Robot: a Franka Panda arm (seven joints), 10 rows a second.
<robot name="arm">
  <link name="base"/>
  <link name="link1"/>
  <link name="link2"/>
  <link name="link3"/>
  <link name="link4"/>
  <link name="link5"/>
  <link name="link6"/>
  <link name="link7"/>
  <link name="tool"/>
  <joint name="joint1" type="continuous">
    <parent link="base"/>
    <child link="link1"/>
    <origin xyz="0 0 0.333" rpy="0 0 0"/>
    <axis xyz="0 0 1"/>
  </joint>
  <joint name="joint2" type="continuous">
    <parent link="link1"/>
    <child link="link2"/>
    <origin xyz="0 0 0" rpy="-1.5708 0 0"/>
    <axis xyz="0 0 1"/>
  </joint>
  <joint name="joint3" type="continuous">
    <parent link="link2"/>
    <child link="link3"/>
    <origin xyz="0 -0.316 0" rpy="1.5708 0 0"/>
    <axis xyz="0 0 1"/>
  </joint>
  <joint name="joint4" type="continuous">
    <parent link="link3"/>
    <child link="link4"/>
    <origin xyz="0.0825 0 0" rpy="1.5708 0 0"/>
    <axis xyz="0 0 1"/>
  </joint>
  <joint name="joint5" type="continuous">
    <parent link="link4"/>
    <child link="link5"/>
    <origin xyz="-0.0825 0.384 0" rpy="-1.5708 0 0"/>
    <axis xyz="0 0 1"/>
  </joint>
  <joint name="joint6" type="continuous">
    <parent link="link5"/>
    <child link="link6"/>
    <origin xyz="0 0 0" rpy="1.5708 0 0"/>
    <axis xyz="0 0 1"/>
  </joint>
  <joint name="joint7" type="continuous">
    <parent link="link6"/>
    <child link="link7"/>
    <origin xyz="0.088 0 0" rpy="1.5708 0 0"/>
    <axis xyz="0 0 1"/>
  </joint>
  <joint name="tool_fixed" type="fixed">
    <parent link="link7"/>
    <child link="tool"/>
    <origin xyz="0 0 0.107" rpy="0 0 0"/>
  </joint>
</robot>
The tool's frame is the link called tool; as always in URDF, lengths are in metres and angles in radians. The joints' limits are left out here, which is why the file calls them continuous.
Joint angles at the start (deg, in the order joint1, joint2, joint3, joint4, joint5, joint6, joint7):
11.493 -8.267 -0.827 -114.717 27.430 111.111 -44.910
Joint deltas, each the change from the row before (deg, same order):
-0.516 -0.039 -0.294 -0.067 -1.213 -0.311 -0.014
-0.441 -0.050 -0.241 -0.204 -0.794 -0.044 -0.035
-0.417 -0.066 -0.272 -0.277 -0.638 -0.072 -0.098
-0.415 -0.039 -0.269 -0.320 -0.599 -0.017 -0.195
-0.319 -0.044 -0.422 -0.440 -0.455 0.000 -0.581
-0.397 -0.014 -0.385 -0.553 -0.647 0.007 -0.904
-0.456 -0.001 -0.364 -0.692 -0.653 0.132 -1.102
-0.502 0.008 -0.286 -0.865 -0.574 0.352 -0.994
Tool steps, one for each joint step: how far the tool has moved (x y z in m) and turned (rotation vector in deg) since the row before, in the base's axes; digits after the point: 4 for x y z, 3 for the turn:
0.0010 -0.0085 -0.0013 -1.118 0.101 -0.315
0.0007 -0.0071 -0.0017 -0.743 0.057 -0.402
0.0004 -0.0071 -0.0022 -0.600 0.147 -0.382
0.0004 -0.0070 -0.0027 -0.573 0.140 -0.319
0.0001 -0.0075 -0.0035 -0.437 0.118 -0.064
-0.0001 -0.0080 -0.0048 -0.644 0.118 0.255
-0.0003 -0.0084 -0.0059 -0.665 0.097 0.368
-0.0006 -0.0082 -0.0071 -0.612 0.137 0.209

